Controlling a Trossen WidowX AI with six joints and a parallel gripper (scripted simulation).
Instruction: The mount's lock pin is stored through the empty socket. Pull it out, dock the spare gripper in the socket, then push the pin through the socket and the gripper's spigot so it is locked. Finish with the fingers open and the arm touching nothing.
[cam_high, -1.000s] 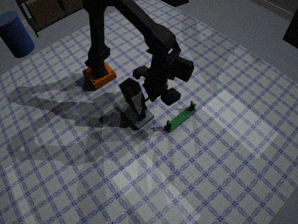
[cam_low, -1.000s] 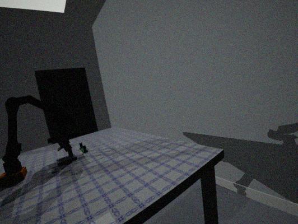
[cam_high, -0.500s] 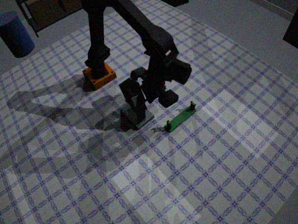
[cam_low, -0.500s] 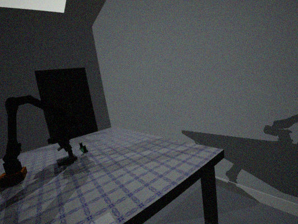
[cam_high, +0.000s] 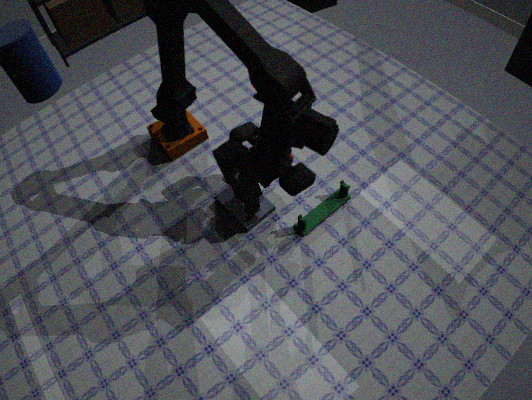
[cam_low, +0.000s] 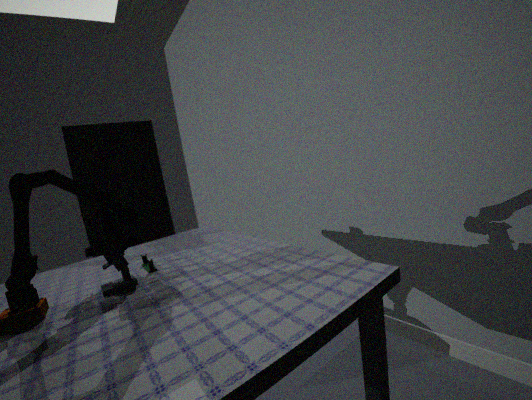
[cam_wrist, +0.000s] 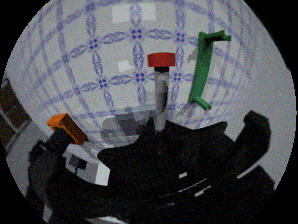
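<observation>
The socket is 40 mm to the right of my gripper tip. The rest, counted from my gripper tip: green cradle: 100 mm ahead, 80 mm to the left, 20 mm below; dark spare gripper: 50 mm to the right, 80 mm above.
</observation>
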